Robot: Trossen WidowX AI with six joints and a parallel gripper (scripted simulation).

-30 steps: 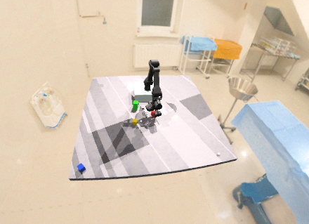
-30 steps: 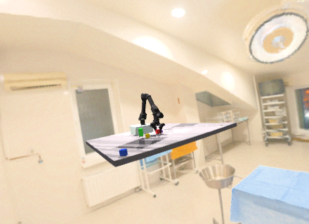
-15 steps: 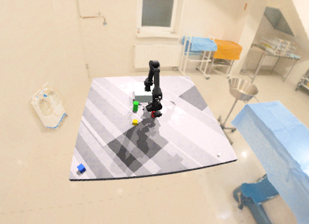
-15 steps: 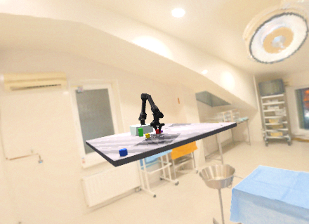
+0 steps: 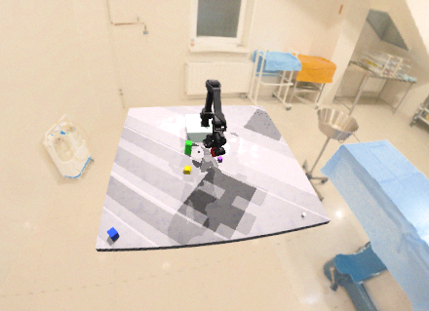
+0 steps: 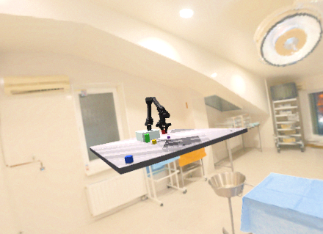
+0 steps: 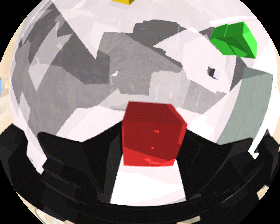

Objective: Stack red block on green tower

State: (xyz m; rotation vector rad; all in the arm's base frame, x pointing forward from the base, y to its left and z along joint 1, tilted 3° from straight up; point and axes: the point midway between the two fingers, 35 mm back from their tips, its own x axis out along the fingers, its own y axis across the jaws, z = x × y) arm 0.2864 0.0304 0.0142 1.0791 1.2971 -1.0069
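The purple block lies 4 cm to the left of my gripper tip and 5 cm below it. The rest, counted from my gripper tip: yellow block (9 cm ahead, 18 cm to the right, 5 cm below); red block (1 cm above); blue block (50 cm ahead, 59 cm to the right, 5 cm below).
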